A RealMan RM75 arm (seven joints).
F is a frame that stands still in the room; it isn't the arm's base.
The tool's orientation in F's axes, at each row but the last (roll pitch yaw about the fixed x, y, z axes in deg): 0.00 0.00 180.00; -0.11 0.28 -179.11; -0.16 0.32 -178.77; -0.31 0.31 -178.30; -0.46 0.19 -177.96; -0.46 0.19 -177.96; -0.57 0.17 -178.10; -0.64 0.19 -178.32; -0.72 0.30 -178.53; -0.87 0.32 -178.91
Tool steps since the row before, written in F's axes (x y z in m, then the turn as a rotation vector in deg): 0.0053 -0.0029 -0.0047 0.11 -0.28 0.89; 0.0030 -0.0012 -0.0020 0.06 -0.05 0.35; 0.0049 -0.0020 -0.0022 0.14 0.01 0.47; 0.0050 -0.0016 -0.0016 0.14 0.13 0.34; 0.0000 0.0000 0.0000 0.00 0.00 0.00; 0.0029 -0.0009 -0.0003 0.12 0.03 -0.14; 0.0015 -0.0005 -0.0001 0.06 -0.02 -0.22; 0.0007 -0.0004 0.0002 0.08 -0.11 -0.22; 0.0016 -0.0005 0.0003 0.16 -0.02 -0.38; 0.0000 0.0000 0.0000 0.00 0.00 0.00
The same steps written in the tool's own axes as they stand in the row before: -0.0053 0.0029 -0.0047 -0.11 0.28 0.89; -0.0030 0.0013 -0.0020 -0.06 0.05 0.35; -0.0048 0.0021 -0.0022 -0.14 -0.01 0.47; -0.0049 0.0018 -0.0016 -0.15 -0.13 0.34; 0.0000 0.0000 0.0000 0.00 0.00 0.00; -0.0029 0.0010 -0.0003 -0.12 -0.02 -0.14; -0.0015 0.0006 -0.0001 -0.06 0.02 -0.22; -0.0007 0.0004 0.0002 -0.08 0.11 -0.22; -0.0016 0.0005 0.0003 -0.16 0.03 -0.38; 0.0000 0.0000 0.0000 0.00 0.00 0.00
